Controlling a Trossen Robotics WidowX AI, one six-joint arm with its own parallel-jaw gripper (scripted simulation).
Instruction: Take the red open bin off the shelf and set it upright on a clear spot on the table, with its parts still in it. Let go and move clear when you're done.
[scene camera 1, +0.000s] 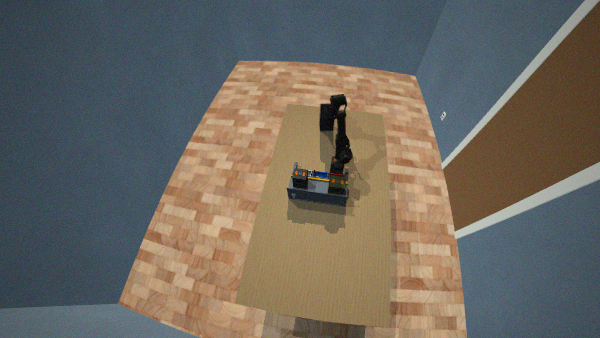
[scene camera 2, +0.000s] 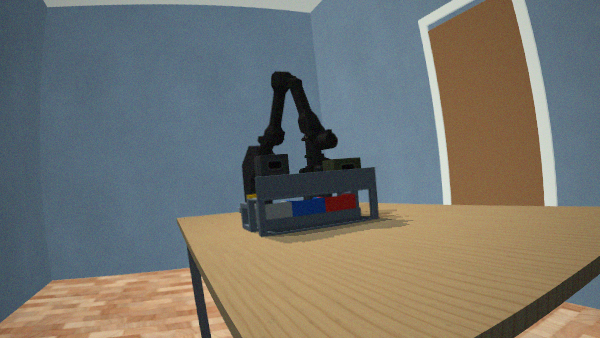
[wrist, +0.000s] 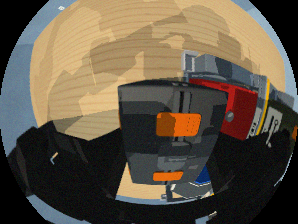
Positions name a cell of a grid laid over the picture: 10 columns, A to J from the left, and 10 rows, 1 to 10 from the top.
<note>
I see my gripper (wrist: F6) and a red bin (wrist: I5).
</note>
